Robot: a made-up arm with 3 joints.
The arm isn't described. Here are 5 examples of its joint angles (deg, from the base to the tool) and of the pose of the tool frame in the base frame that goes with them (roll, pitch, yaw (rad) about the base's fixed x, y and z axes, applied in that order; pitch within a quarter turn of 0, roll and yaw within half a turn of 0; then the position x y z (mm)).
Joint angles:
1: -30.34 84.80 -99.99
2: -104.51 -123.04 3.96
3: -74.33 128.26 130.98
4: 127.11 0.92 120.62
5: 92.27 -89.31 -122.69
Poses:
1: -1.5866 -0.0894 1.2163 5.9 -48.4 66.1
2: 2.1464 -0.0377 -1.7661 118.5 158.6 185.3
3: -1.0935 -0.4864 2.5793 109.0 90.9 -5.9
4: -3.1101 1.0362 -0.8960 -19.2 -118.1 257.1
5: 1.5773 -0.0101 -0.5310 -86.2 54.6 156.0
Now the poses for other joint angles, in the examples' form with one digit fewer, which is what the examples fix.
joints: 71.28 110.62 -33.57
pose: -1.875 0.196 1.800 42 -136 119
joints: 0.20 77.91 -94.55
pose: -1.588 -0.210 1.655 20 -41 55
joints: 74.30 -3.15 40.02
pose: 0.072 0.697 1.343 -135 -174 133
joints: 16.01 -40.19 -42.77
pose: 0.855 -0.545 -0.259 -133 124 46
